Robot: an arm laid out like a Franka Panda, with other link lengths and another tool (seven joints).
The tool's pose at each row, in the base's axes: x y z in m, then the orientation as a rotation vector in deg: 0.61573, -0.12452, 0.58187, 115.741, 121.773, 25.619; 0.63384, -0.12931, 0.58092, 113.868, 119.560, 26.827; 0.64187, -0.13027, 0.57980, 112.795, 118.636, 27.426; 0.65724, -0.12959, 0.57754, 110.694, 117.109, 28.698; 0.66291, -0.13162, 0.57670, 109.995, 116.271, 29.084; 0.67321, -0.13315, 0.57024, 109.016, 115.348, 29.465; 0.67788, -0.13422, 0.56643, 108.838, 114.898, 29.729; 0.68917, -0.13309, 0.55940, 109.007, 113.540, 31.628; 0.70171, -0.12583, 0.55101, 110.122, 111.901, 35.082; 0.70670, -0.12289, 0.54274, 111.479, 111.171, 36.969; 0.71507, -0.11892, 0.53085, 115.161, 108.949, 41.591; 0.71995, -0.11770, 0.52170, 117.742, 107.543, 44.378; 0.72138, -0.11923, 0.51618, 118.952, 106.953, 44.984
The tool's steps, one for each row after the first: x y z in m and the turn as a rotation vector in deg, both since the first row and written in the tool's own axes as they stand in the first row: -0.00600, 0.01658, 0.00639, -2.636, -1.182, -0.195; -0.00756, 0.02374, 0.00999, -3.921, -1.715, -0.436; -0.00804, 0.03749, 0.01724, -6.323, -2.525, -1.004; -0.01049, 0.04249, 0.01970, -7.298, -2.986, -1.074; -0.01318, 0.04998, 0.02901, -8.462, -3.587, -1.279; -0.01485, 0.05308, 0.03402, -8.910, -3.730, -1.193; -0.01500, 0.06141, 0.04445, -10.318, -3.246, -0.410; -0.00924, 0.07068, 0.05715, -11.946, -1.603, 1.190; -0.00729, 0.07273, 0.06684, -12.320, -0.343, 2.442; -0.00481, 0.07679, 0.08114, -13.164, 2.722, 5.865; -0.00463, 0.07838, 0.09146, -13.417, 4.718, 8.142; -0.00668, 0.07783, 0.09697, -13.258, 5.252, 9.112
